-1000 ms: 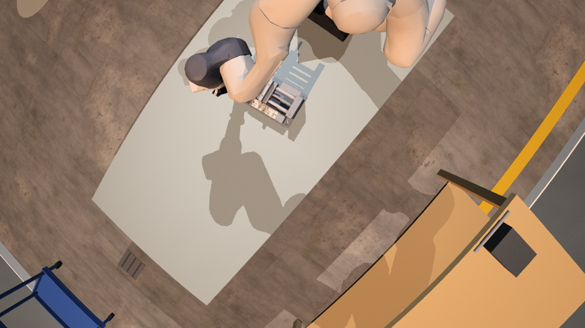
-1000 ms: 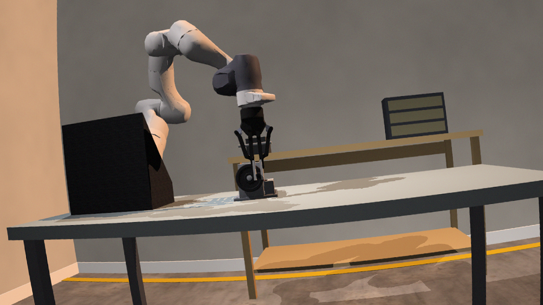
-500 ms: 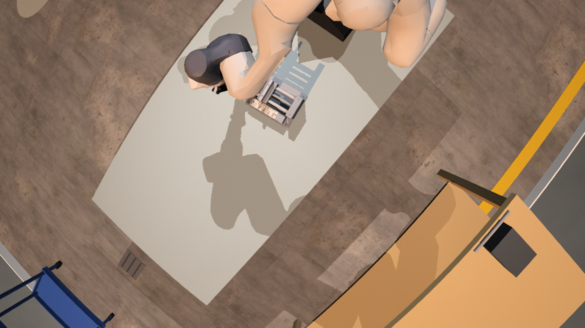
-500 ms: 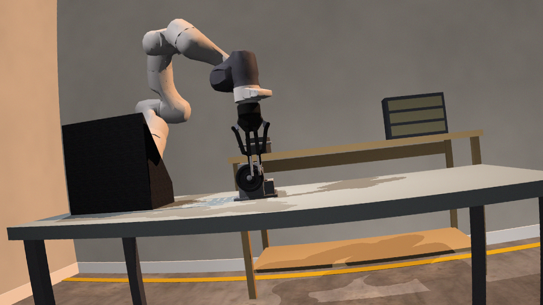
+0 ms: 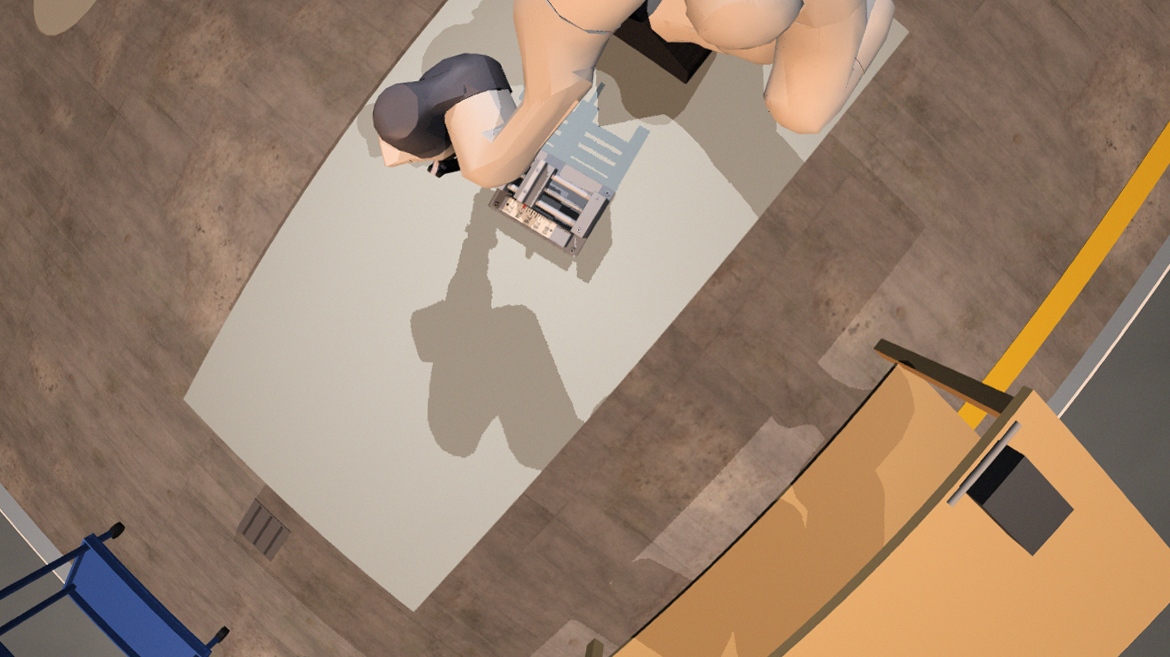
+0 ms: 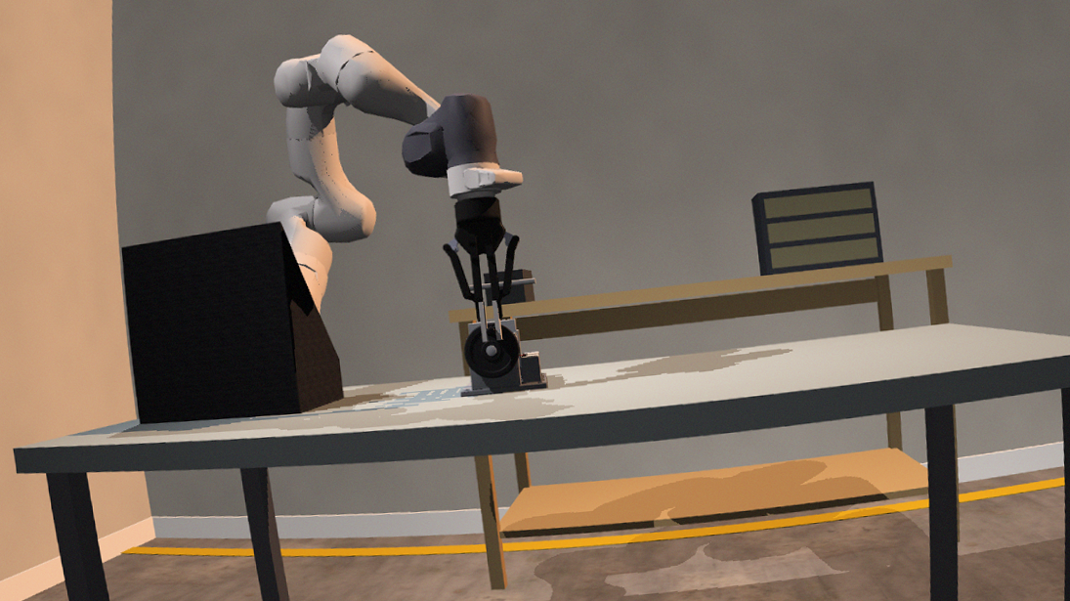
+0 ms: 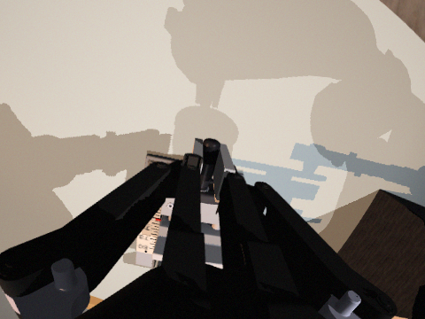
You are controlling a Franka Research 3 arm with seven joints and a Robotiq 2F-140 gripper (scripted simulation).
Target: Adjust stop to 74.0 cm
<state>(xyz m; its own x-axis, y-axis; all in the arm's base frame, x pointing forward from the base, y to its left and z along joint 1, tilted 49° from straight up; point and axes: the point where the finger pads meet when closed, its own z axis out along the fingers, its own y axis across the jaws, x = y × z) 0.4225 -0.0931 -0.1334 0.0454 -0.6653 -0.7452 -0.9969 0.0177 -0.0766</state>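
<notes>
The black handwheel lies 30 mm below my hand and 20 mm to the left of it.
</notes>
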